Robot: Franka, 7 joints.
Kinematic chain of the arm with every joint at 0, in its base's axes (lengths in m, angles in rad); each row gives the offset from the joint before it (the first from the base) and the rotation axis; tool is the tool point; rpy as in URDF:
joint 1: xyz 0 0 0.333 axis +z
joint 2: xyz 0 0 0 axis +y
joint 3: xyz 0 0 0.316 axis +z
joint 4: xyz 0.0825 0 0 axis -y
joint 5: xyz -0.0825 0 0.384 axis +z
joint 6: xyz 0 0 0 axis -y
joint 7: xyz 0.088 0 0 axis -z
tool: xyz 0 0 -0.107 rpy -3.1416 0 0
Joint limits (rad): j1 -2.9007..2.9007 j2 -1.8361..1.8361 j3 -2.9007..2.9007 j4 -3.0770..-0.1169 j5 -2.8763..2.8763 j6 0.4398..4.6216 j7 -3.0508..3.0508
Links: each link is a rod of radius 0.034 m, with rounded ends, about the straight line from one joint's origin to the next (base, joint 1, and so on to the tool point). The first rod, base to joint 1, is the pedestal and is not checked.
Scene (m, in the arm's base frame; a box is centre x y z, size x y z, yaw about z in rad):
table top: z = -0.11
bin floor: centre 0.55 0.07 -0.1 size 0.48 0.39 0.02 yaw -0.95
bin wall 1: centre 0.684 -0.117 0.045 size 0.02 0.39 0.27 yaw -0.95
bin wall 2: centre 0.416 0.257 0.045 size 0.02 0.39 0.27 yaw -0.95
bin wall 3: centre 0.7 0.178 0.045 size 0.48 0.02 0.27 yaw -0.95
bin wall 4: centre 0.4 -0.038 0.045 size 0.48 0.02 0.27 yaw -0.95
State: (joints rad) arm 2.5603 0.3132 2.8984 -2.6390 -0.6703 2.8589 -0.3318
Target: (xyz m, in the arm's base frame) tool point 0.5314 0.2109 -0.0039
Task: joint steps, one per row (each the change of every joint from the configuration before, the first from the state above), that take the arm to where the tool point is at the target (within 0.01 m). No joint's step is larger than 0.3 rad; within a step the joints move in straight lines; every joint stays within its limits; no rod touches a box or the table.
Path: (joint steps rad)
1: -0.2692 -0.0109 -0.2977 0.0482 0.0178 -0.0225 0.0000
2: -0.2692 -0.0110 -0.2977 0.0481 0.0178 -0.0224 0.0000
3: -0.2692 -0.0109 -0.2976 0.0482 0.0178 -0.0225 0.0000
4: -0.2692 -0.0109 -0.2977 0.0481 0.0178 -0.0224 0.0000
5: -0.2692 -0.0110 -0.2977 0.0482 0.0178 -0.0225 0.0000
6: -0.2692 -0.0109 -0.2977 0.0481 0.0178 -0.0224 0.0000
7: -0.2692 -0.0109 -0.2977 0.0482 0.0178 -0.0225 0.0000
8: -0.2693 -0.0110 -0.2976 0.0481 0.0178 -0.0225 0.0000
9: -0.2692 -0.0109 -0.2977 0.0482 0.0178 -0.0224 0.0000
10: 0.0029 0.2475 -0.0102 0.1044 0.0054 0.0206 0.0000
11: 0.0028 0.2476 -0.0101 0.1045 0.0054 0.0206 0.0000
12: 0.0028 0.2475 -0.0102 0.1045 0.0055 0.0206 0.0000

